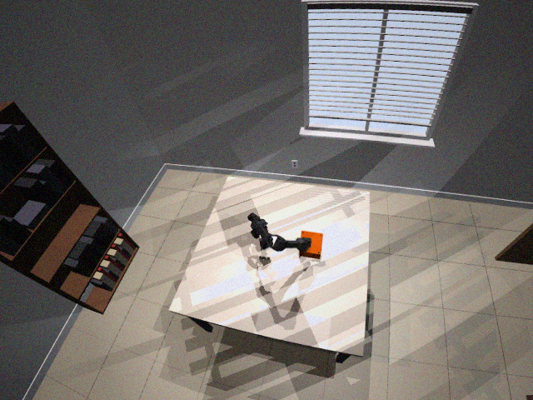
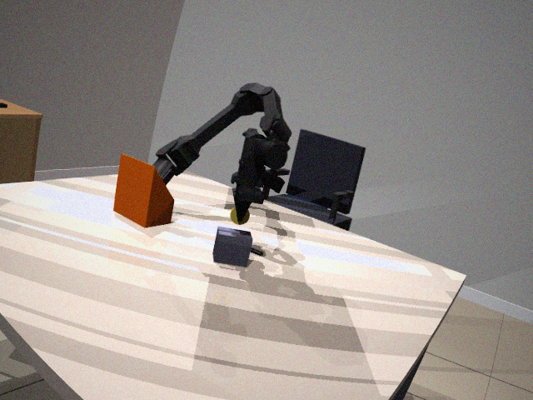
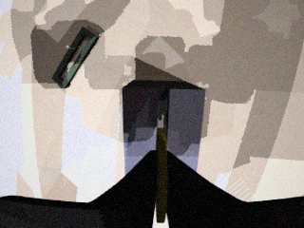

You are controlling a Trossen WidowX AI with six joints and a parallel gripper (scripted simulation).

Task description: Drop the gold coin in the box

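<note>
My gripper tip is now 1 cm below the coin.
</note>
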